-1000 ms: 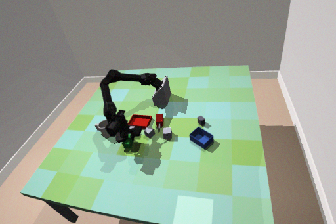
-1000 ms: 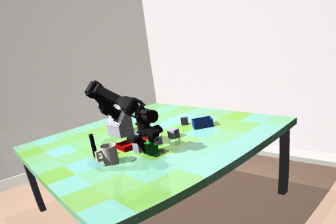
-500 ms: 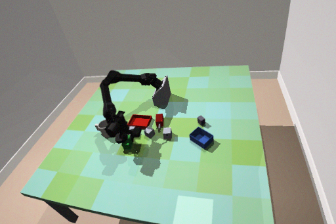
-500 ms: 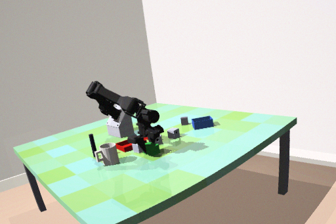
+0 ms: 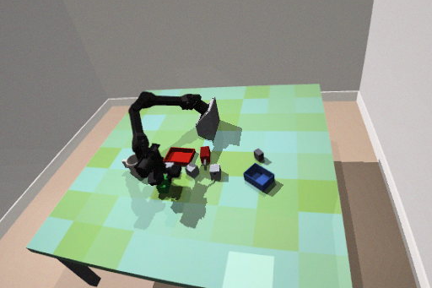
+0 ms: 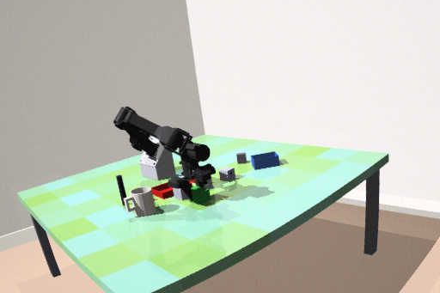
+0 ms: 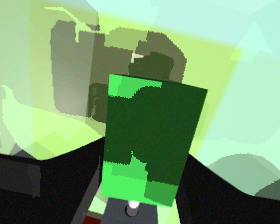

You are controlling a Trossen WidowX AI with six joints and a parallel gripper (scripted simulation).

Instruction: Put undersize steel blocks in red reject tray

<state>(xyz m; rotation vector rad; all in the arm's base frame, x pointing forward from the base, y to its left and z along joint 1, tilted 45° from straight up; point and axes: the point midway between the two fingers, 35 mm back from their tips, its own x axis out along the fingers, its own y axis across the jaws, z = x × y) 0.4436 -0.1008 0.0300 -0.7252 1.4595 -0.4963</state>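
My gripper tip is 90 mm past the steel block, 220 mm to the right of it and 10 mm below it. From my gripper tip the other things lie so: green GO gauge (10 mm behind, 20 mm above); then mug (60 mm behind, 200 mm to the right, 30 mm above); then red reject tray (180 mm behind).
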